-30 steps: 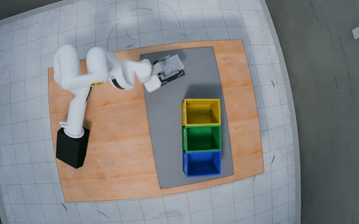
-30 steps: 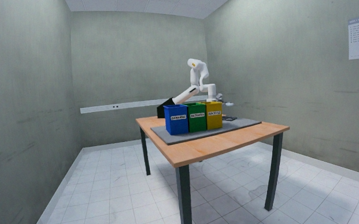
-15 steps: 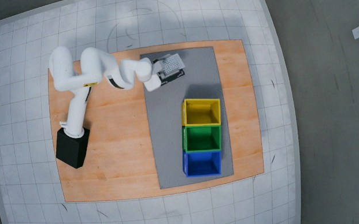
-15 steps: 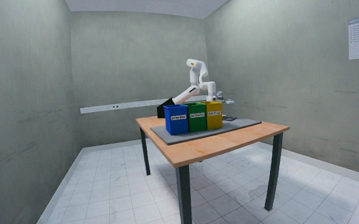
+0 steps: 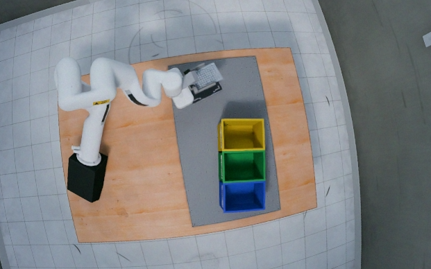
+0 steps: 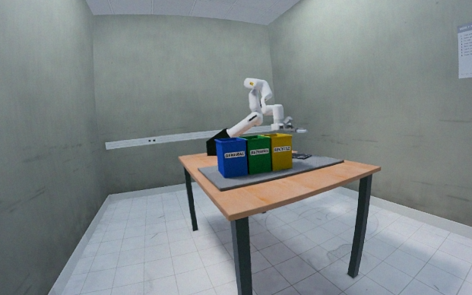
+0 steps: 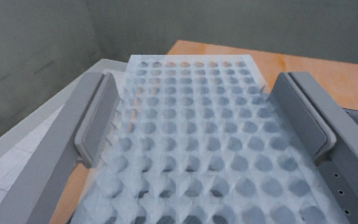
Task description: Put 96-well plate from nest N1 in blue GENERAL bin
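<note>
Now: hand 48 cm to the left of the blue general bin, 23 cm short of it and 10 cm above it. From my hand the other things lie so: clear 96-well plate: 1 cm below; black plate nest N1: 18 cm below; yellow bin: 22 cm to the right, 19 cm ahead, 10 cm below.
</note>
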